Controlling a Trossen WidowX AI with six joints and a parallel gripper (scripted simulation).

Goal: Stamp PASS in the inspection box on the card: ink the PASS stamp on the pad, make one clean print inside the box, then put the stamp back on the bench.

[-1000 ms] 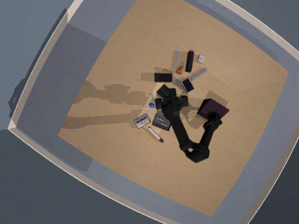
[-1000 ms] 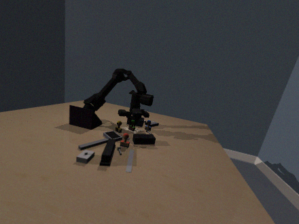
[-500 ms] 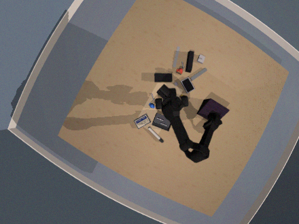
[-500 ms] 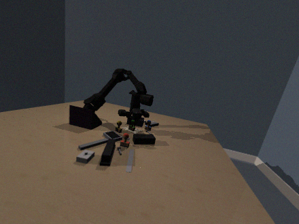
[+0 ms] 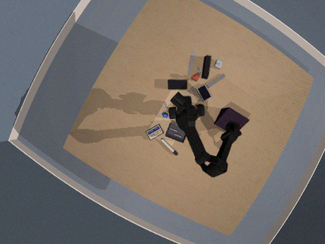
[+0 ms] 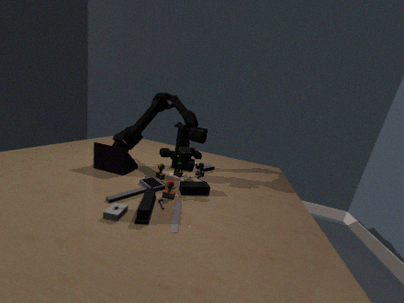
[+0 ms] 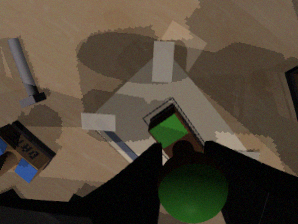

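The white card lies 3 cm below my gripper tip and 1 cm to the left of it. From my gripper tip the other things lie so: yellow-knobbed stamp 7 cm behind, 6 cm to the right; then blue-knobbed stamp 10 cm ahead, 6 cm to the left; then green stamp right at my gripper tip.
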